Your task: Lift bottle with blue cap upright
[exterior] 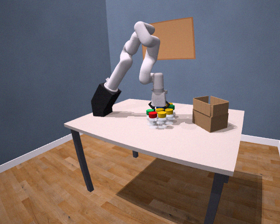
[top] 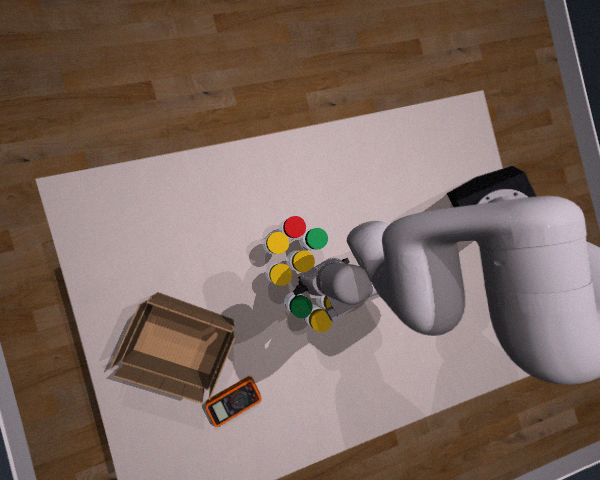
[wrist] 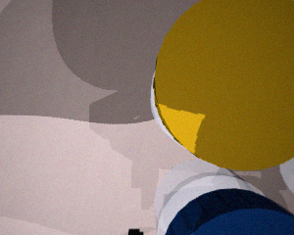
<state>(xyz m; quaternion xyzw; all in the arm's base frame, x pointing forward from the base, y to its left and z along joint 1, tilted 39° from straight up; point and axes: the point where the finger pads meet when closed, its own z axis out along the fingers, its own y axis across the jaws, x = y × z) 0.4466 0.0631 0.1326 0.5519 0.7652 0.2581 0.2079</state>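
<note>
Now: hand 1 cm past the blue-capped bottle, 1 cm to the right of it and 1 cm above it. The rest, counted from my hand: red-capped bottle 5 cm ahead, 13 cm to the right, 1 cm below; then cardboard box 35 cm ahead, 11 cm to the left, 1 cm above.
</note>
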